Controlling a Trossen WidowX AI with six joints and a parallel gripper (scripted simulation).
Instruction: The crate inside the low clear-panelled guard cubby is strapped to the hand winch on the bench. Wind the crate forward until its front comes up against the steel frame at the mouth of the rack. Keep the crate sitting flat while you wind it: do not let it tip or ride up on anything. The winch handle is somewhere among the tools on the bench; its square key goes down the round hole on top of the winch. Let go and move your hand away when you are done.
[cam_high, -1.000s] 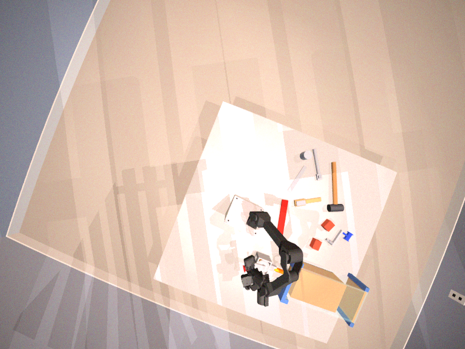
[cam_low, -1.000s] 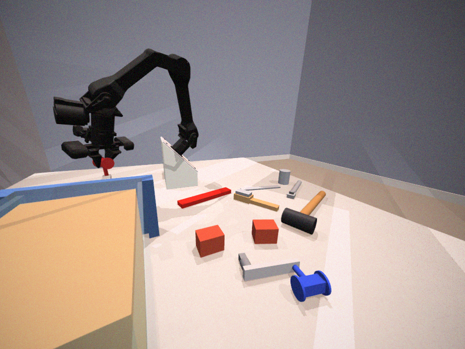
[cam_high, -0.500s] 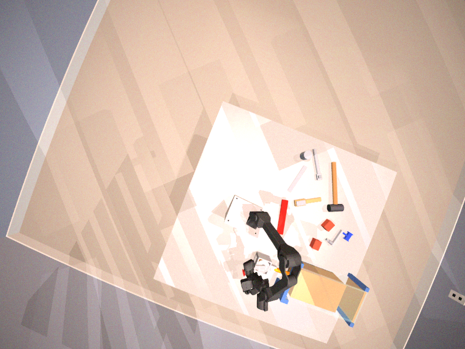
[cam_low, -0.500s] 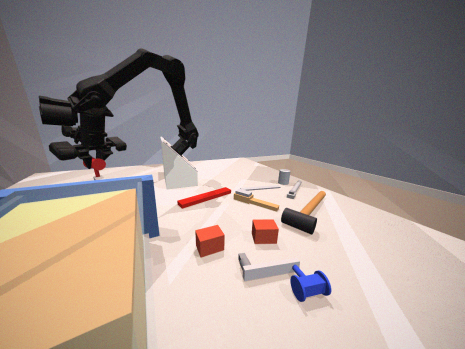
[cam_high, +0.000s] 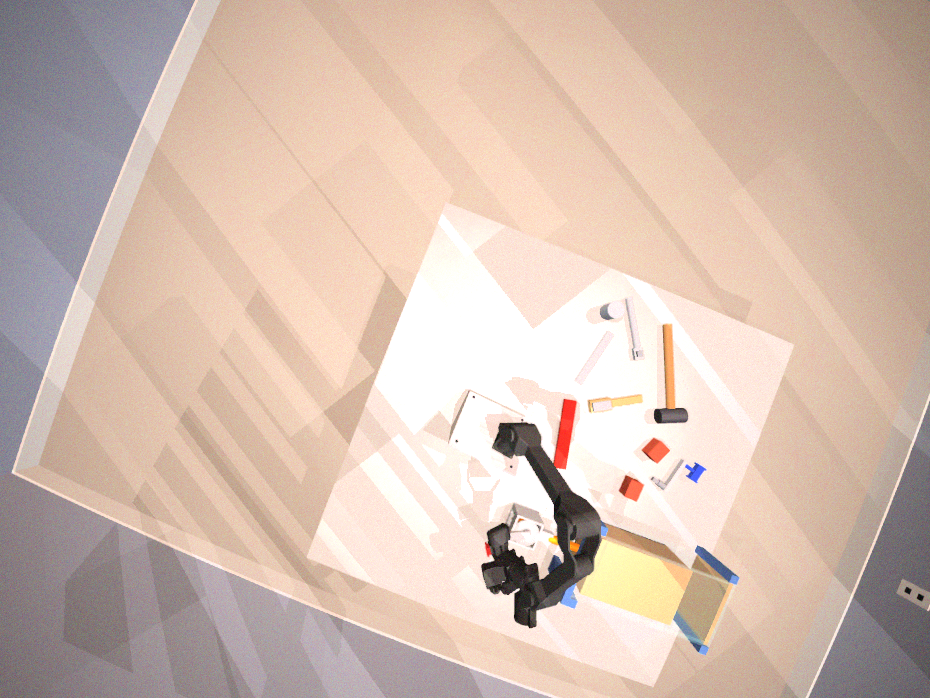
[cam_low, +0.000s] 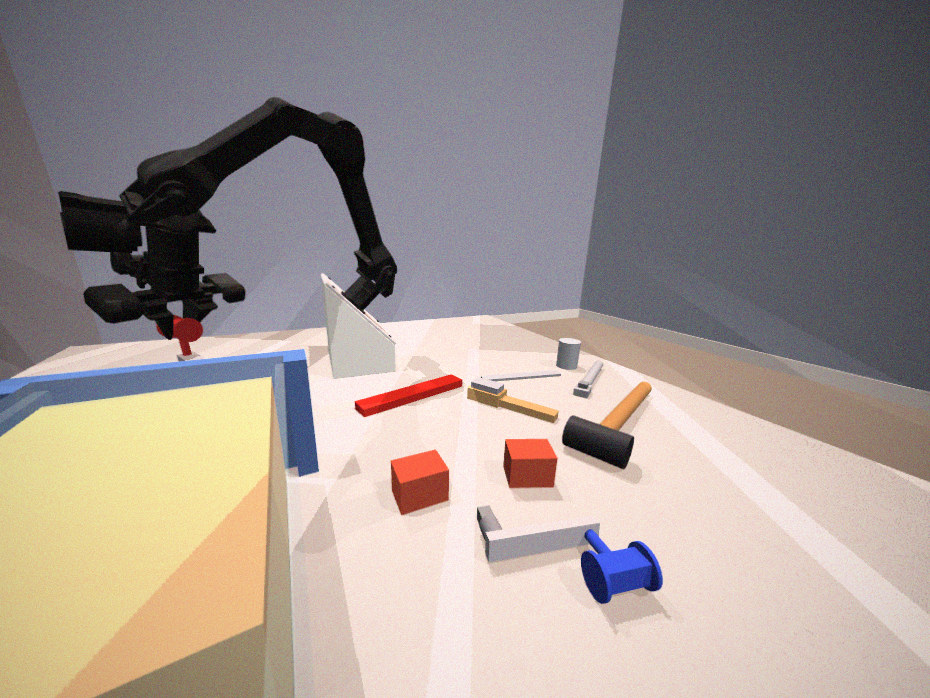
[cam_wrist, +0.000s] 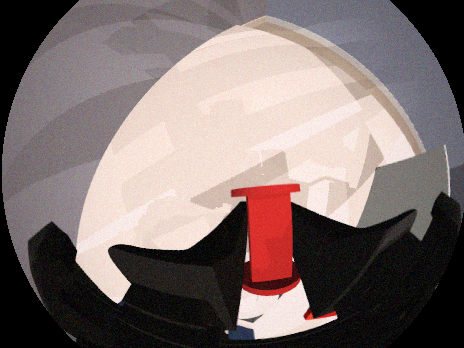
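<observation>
Right now my gripper tip is 4 cm short of the winch handle, 3 cm to the right of it and 3 cm above it. Round my gripper tip: red knob (1 cm ahead, 1 cm to the left); winch (8 cm ahead, 6 cm to the left, 10 cm below); blue steel frame (25 cm ahead, 9 cm to the left, 3 cm below).
</observation>
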